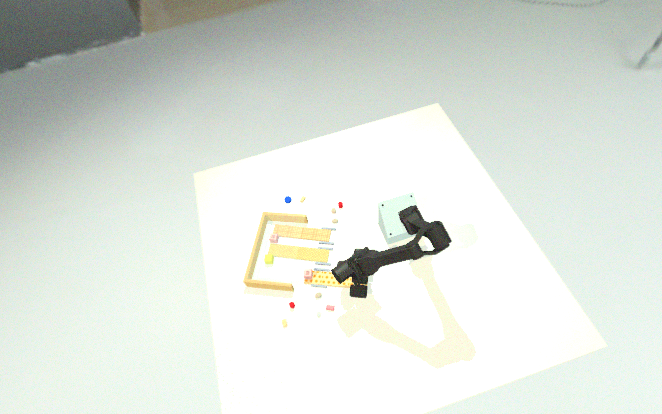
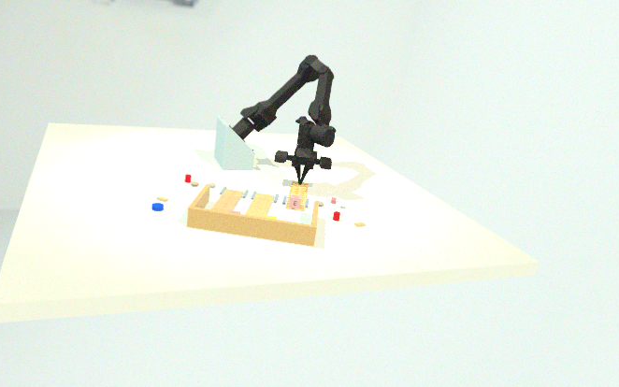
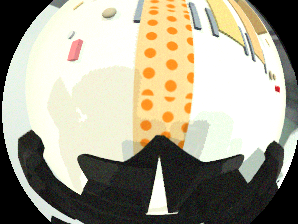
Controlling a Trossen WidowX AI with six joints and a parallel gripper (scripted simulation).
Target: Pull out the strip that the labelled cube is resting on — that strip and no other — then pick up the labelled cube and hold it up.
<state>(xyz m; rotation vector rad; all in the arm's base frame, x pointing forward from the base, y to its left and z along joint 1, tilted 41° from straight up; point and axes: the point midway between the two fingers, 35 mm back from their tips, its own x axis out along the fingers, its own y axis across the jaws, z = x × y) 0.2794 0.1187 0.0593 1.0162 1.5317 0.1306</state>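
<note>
Now: gripper tip 80 mm short of the orange dotted strip and 50 mm to the left of it. Round my gripper tip: pink block (150 mm ahead, 40 mm to the left); then blue disc (500 mm to the right, 120 mm ahead).
</note>
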